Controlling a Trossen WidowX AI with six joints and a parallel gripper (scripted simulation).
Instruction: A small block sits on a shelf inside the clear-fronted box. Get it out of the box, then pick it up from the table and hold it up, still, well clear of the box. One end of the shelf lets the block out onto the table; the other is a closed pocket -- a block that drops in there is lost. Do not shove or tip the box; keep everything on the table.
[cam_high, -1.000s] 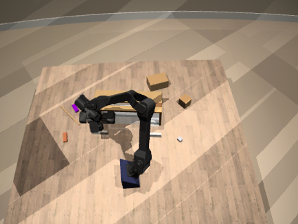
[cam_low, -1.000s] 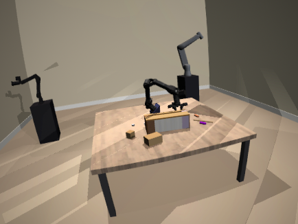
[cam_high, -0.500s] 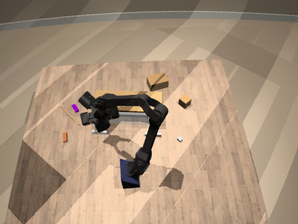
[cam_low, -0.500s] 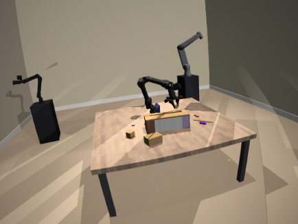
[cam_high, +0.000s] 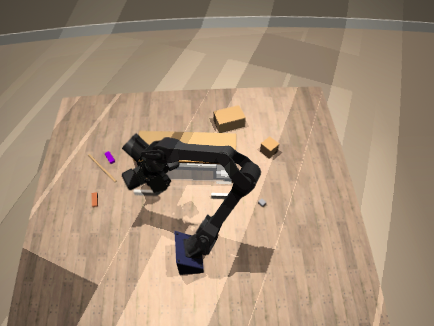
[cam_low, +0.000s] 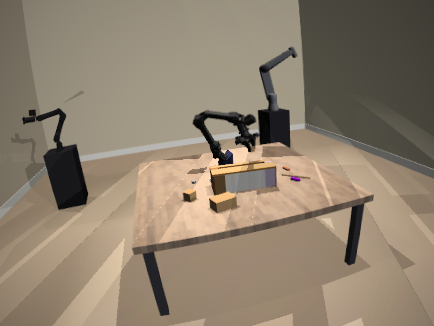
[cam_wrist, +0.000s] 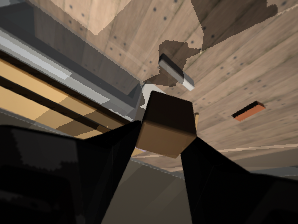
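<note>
My gripper tip is now 10 mm past the small tan block. The rest, counted from my gripper tip: thin wooden stick (210 mm to the left, 190 mm ahead, 170 mm below); orange piece (240 mm to the left, 170 mm below, 30 mm ahead); box (130 mm to the right, 110 mm below, 100 mm ahead).
</note>
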